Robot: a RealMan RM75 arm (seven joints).
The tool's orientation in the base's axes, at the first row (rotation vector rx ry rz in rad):
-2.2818, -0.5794, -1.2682
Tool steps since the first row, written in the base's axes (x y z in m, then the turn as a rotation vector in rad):
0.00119, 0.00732, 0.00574, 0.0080, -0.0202, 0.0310
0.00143, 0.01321, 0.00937, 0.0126, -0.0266, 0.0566
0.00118, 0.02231, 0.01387, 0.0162, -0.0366, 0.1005
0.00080, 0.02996, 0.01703, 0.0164, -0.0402, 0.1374
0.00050, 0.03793, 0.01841, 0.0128, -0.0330, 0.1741
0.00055, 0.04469, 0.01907, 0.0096, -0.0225, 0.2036
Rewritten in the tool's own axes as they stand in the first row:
0.00653, -0.00630, 0.00235, 0.0279, 0.0149, -0.0208
0.01059, -0.01159, 0.00423, 0.0514, 0.0177, -0.0334
0.01559, -0.01990, 0.00723, 0.0897, 0.0194, -0.0573
0.01918, -0.02687, 0.00993, 0.1211, 0.0154, -0.0765
0.02131, -0.03371, 0.01370, 0.1521, 0.0006, -0.0919
0.02282, -0.03924, 0.01734, 0.1774, -0.0152, -0.1017

